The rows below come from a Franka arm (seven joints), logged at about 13 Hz.
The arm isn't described. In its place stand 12 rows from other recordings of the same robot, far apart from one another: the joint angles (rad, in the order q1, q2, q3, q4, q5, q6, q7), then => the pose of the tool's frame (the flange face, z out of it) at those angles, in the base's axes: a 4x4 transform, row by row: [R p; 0 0 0 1], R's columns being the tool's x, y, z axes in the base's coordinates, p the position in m.
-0.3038, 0.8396, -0.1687, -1.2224, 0.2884, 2.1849, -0.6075 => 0.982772 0.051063 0.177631 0.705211; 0.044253 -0.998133 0.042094 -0.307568; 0.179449 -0.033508 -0.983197 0.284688; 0 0 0 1
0.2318, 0.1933, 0.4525, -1.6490, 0.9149, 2.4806, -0.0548 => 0.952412 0.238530 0.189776 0.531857; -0.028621 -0.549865 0.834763 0.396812; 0.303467 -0.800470 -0.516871 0.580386; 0 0 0 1
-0.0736, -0.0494, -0.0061, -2.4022, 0.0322, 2.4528, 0.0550 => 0.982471 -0.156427 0.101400 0.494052; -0.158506 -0.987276 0.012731 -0.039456; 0.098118 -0.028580 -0.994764 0.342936; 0 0 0 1
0.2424, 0.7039, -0.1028, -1.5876, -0.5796, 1.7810, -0.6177 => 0.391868 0.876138 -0.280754 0.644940; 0.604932 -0.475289 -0.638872 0.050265; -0.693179 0.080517 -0.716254 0.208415; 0 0 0 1
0.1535, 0.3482, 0.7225, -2.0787, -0.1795, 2.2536, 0.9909 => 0.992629 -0.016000 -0.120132 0.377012; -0.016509 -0.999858 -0.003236 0.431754; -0.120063 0.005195 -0.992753 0.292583; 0 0 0 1
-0.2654, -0.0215, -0.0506, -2.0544, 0.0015, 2.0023, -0.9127 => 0.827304 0.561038 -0.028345 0.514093; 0.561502 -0.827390 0.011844 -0.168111; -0.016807 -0.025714 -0.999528 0.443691; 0 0 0 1
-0.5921, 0.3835, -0.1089, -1.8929, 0.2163, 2.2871, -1.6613 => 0.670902 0.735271 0.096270 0.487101; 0.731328 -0.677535 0.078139 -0.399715; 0.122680 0.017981 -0.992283 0.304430; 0 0 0 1
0.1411, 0.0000, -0.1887, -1.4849, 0.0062, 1.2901, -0.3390 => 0.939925 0.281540 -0.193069 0.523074; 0.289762 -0.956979 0.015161 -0.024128; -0.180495 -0.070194 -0.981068 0.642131; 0 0 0 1
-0.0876, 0.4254, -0.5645, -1.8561, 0.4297, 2.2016, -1.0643 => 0.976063 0.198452 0.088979 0.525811; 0.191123 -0.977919 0.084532 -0.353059; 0.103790 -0.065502 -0.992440 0.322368; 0 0 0 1
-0.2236, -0.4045, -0.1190, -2.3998, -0.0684, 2.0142, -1.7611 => 0.114182 0.993395 0.011348 0.399023; 0.993289 -0.113943 -0.019844 -0.148914; -0.018420 0.013538 -0.999739 0.466371; 0 0 0 1
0.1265, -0.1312, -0.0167, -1.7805, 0.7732, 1.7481, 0.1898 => 0.985309 -0.164949 0.044243 0.519863; -0.148600 -0.700398 0.698112 0.119820; -0.084165 -0.694431 -0.714620 0.636991; 0 0 0 1
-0.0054, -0.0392, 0.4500, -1.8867, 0.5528, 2.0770, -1.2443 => 0.085612 0.995382 0.043413 0.506051; 0.852938 -0.095742 0.513158 0.274552; 0.514945 -0.006903 -0.857196 0.546841; 0 0 0 1
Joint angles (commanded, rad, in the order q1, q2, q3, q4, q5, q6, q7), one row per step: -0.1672, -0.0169, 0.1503, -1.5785, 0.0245, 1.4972, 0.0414; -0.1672, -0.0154, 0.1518, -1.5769, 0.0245, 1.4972, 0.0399; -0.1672, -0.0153, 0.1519, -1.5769, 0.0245, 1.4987, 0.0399; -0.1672, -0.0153, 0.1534, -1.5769, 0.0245, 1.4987, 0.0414; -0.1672, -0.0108, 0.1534, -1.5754, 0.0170, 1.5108, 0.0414; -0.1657, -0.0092, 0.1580, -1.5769, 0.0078, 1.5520, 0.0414; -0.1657, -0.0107, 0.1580, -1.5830, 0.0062, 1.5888, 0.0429; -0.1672, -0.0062, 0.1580, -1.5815, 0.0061, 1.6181, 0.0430; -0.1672, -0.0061, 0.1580, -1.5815, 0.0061, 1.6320, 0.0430; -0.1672, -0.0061, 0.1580, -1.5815, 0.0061, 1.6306, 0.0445; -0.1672, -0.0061, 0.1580, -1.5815, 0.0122, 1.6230, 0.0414; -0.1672, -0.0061, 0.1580, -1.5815, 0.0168, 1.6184, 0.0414; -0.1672, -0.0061, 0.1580, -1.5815, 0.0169, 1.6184, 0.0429
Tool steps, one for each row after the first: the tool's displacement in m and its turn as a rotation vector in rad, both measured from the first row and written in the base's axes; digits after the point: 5 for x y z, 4 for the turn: 0.00048, 0.00075, -0.00006, 0.0003, -0.0002, 0.0030; 0.00068, 0.00079, 0.00001, 0.0003, -0.0016, 0.0031; 0.00069, 0.00161, 0.00000, 0.0002, -0.0015, 0.0031; 0.00336, 0.00051, -0.00074, -0.0068, -0.0106, 0.0028; 0.00833, 0.00269, 0.00115, -0.0162, -0.0486, 0.0083; 0.01168, 0.00254, 0.00232, -0.0185, -0.0807, 0.0064; 0.01607, 0.00144, 0.00324, -0.0182, -0.1071, 0.0044; 0.01752, 0.00141, 0.00448, -0.0184, -0.1209, 0.0042; 0.01738, 0.00141, 0.00435, -0.0184, -0.1194, 0.0027; 0.01661, 0.00205, 0.00364, -0.0122, -0.1119, 0.0056; 0.01614, 0.00253, 0.00322, -0.0075, -0.1074, 0.0054; 0.01614, 0.00254, 0.00322, -0.0074, -0.1074, 0.0039
